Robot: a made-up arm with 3 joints. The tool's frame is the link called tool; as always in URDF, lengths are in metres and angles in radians.
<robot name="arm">
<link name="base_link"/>
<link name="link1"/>
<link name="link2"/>
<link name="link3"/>
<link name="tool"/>
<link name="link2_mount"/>
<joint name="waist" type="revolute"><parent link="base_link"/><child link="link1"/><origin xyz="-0.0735 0.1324 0.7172" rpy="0 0 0"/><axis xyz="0.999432 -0.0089 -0.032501"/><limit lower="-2.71" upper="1.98"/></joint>
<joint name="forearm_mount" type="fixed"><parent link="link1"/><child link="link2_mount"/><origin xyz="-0.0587 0.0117 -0.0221" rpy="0 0 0"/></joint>
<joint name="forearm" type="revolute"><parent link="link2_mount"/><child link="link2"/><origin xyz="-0.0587 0.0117 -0.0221" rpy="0 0 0"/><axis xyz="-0.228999 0.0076 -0.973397"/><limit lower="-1.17" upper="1.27"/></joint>
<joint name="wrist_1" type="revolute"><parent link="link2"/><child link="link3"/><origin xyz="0.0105 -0.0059 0.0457" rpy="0 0 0"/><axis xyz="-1 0 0"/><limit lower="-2.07" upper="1.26"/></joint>
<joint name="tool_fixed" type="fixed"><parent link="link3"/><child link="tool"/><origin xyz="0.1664 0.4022 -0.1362" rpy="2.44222 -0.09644 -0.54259"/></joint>
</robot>
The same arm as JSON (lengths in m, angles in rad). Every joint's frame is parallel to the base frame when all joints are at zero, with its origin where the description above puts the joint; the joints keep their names.
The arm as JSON. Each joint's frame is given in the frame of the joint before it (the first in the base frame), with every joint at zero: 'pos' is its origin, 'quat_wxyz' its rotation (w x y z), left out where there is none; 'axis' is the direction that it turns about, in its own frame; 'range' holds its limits. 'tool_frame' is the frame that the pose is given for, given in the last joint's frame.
{"length_unit": "m", "angle_unit": "rad", "joints": [{"joint": "waist", "pos": [-0.0735, 0.1324, 0.7172], "axis": [0.999432, -0.0089, -0.032501], "range": [-2.71, 1.98]}, {"joint": "forearm", "pos": [-0.1174, 0.0234, -0.0442], "axis": [-0.228999, 0.0076, -0.973397], "range": [-1.17, 1.27]}, {"joint": "wrist_1", "pos": [0.0105, -0.0059, 0.0457], "axis": [-1.0, 0.0, 0.0], "range": [-2.07, 1.26]}], "tool_frame": {"pos": [0.1664, 0.4022, -0.1362], "quat_wxyz": [0.341824, 0.899641, -0.267379, -0.048076]}}
